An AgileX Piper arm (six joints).
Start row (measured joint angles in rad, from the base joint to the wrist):
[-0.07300 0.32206 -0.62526 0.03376 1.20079 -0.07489]
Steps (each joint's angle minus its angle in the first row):
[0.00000 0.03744 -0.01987 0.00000 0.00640 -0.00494]
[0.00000 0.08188 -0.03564 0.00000 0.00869 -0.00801]
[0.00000 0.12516 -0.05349 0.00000 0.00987 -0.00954]
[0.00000 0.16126 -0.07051 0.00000 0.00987 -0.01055]
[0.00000 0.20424 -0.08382 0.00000 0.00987 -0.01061]
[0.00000 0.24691 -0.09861 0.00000 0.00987 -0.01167]
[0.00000 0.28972 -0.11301 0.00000 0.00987 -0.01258]
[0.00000 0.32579 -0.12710 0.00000 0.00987 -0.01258]
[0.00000 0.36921 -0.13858 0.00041 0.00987 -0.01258]
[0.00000 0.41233 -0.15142 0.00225 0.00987 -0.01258]
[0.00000 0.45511 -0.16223 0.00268 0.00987 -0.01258]
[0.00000 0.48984 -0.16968 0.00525 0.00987 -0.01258]
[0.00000 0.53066 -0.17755 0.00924 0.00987 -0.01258]
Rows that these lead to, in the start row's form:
[-0.07300 0.35950 -0.64513 0.03376 1.20719 -0.07983]
[-0.07300 0.40394 -0.66090 0.03376 1.20948 -0.08290]
[-0.07300 0.44722 -0.67875 0.03376 1.21066 -0.08443]
[-0.07300 0.48332 -0.69577 0.03376 1.21066 -0.08544]
[-0.07300 0.52630 -0.70908 0.03376 1.21066 -0.08550]
[-0.07300 0.56897 -0.72387 0.03376 1.21066 -0.08656]
[-0.07300 0.61178 -0.73827 0.03376 1.21066 -0.08747]
[-0.07300 0.64785 -0.75236 0.03376 1.21066 -0.08747]
[-0.07300 0.69127 -0.76384 0.03417 1.21066 -0.08747]
[-0.07300 0.73439 -0.77668 0.03601 1.21066 -0.08747]
[-0.07300 0.77717 -0.78749 0.03644 1.21066 -0.08747]
[-0.07300 0.81190 -0.79494 0.03901 1.21066 -0.08747]
[-0.07300 0.85272 -0.80281 0.04300 1.21066 -0.08747]

